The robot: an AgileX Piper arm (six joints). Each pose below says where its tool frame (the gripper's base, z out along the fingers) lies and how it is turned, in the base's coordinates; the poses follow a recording.
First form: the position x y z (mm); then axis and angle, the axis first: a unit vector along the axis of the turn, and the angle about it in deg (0 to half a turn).
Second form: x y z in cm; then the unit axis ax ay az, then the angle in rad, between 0 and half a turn. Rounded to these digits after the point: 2 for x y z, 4 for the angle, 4 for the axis.
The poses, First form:
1: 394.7, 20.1, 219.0, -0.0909, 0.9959, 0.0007, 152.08
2: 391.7, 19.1, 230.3, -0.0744, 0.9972, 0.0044, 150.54
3: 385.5, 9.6, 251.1, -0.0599, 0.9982, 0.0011, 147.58
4: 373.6, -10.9, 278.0, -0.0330, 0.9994, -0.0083, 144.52
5: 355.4, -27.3, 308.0, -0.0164, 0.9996, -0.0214, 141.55
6: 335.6, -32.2, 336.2, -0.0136, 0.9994, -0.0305, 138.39
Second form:
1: 39.47, 2.01, 21.90, -0.0909, 0.9959, 0.0007, 2.6543
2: 39.17, 1.91, 23.03, -0.0744, 0.9972, 0.0044, 2.6274
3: 38.55, 0.96, 25.11, -0.0599, 0.9982, 0.0011, 2.5758
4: 37.36, -1.09, 27.80, -0.0330, 0.9994, -0.0083, 2.5223
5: 35.54, -2.73, 30.80, -0.0164, 0.9996, -0.0214, 2.4705
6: 33.56, -3.22, 33.62, -0.0136, 0.9994, -0.0305, 2.4154
